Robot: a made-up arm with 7 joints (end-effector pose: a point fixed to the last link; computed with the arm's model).
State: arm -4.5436 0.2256 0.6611 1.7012 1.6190 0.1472 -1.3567
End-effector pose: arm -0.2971 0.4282 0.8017 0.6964 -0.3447 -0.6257 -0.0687
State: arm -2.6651 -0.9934 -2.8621 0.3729 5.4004 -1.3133 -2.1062
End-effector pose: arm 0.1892 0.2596 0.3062 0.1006 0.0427 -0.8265 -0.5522
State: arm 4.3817 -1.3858 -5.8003 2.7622 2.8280 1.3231 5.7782
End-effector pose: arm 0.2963 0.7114 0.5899 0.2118 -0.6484 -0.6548 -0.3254
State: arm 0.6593 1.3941 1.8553 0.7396 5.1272 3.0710 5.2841
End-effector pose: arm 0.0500 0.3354 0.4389 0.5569 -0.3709 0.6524 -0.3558
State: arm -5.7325 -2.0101 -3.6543 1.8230 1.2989 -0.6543 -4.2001
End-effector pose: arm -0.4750 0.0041 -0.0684 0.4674 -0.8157 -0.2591 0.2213
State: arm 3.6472 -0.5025 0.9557 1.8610 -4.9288 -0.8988 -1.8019
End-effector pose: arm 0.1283 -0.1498 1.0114 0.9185 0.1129 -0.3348 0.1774
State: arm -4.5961 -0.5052 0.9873 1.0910 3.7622 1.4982 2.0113
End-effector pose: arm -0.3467 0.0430 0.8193 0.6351 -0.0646 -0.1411 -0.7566
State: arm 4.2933 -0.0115 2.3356 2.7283 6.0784 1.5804 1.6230
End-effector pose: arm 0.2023 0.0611 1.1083 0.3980 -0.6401 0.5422 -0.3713
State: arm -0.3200 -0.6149 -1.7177 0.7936 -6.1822 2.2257 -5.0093
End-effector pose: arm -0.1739 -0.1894 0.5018 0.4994 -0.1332 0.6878 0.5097
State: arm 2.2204 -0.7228 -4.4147 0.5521 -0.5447 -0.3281 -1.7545
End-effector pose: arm -0.1305 -0.3691 0.4136 0.0709 0.9125 0.1976 -0.3510
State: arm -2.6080 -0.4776 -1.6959 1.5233 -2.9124 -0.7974 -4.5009
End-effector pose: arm -0.0316 0.3956 0.6847 0.3962 -0.0422 -0.8967 -0.1929
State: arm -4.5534 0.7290 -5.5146 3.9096 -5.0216 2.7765 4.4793
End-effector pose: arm 0.0086 0.2341 0.9078 0.3215 0.8130 -0.3960 -0.2809
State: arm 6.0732 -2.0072 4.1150 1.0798 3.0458 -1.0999 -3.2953
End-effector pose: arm -0.1771 -0.1908 0.1508 0.6478 -0.2835 0.4862 -0.5134
